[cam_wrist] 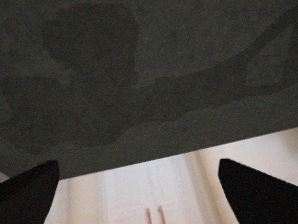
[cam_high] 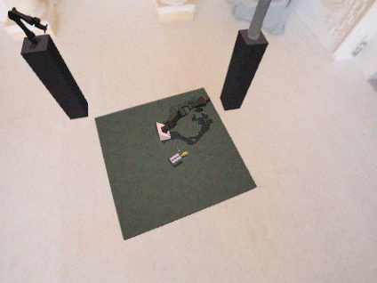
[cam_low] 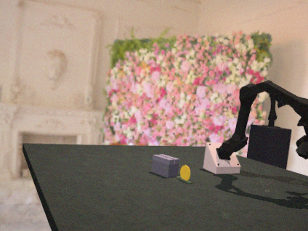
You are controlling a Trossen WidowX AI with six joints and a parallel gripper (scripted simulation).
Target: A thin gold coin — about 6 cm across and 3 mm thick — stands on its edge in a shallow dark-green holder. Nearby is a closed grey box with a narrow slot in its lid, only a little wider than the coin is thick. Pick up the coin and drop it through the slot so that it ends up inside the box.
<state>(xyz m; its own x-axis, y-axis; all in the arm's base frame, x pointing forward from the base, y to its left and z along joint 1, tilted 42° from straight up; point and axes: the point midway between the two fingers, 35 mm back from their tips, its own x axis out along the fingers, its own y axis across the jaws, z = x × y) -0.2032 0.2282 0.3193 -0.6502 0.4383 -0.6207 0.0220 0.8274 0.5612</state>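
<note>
The gold coin lies 50 cm ahead of my gripper tip, 22 cm to the right of it and 10 cm below it.
</note>
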